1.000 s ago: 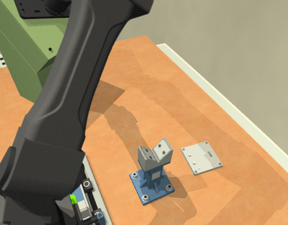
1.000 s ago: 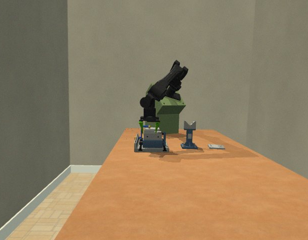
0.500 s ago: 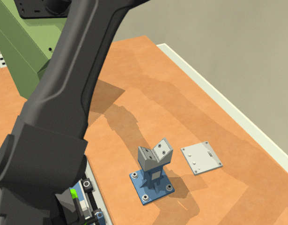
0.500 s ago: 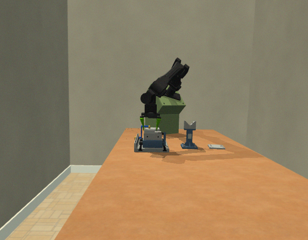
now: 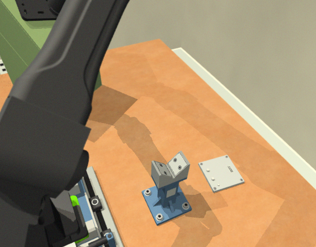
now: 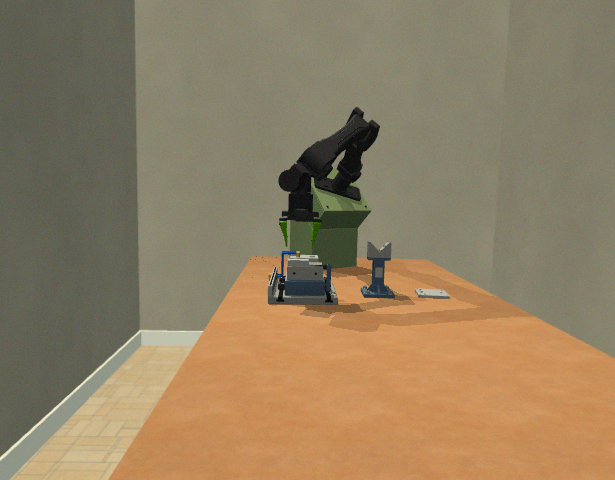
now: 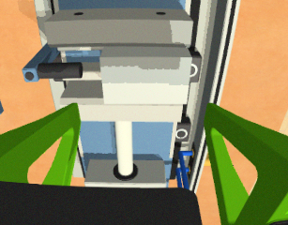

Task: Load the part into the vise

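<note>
My gripper is now 70 mm above the grey part. The rest, counted from my hand: fixed jaw: 30 mm ahead, 10 mm to the left, 80 mm below; then moving jaw: 40 mm behind, 20 mm to the left, 80 mm below; then work stop: 60 mm to the left, 70 mm below.
</note>
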